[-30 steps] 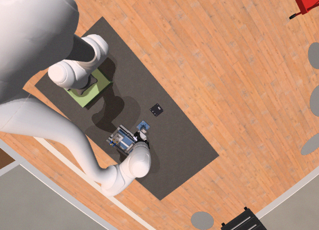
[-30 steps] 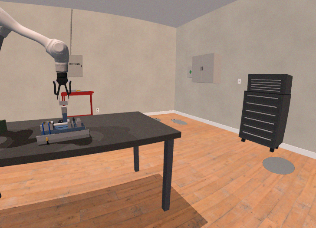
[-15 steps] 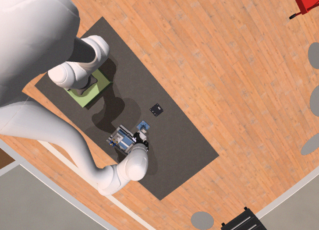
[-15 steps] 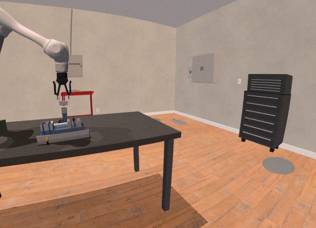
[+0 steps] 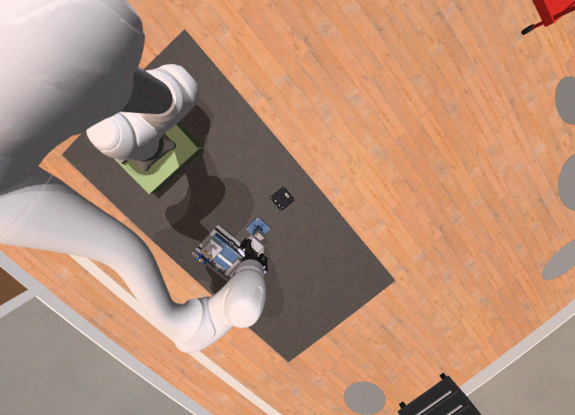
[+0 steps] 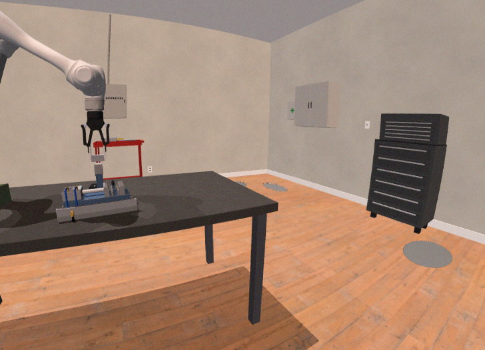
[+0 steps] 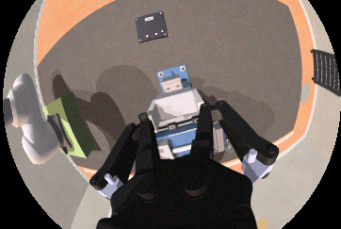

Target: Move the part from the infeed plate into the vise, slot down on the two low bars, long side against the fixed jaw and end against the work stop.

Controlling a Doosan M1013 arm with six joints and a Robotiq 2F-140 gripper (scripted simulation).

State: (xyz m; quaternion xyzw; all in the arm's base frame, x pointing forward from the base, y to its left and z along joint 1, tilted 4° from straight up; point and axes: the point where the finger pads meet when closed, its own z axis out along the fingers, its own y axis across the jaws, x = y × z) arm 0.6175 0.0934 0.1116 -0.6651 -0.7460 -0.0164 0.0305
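My gripper is now 30 mm above the part. Also, from my hand: black infeed plate 210 mm below, 190 mm to the left, 50 mm behind.
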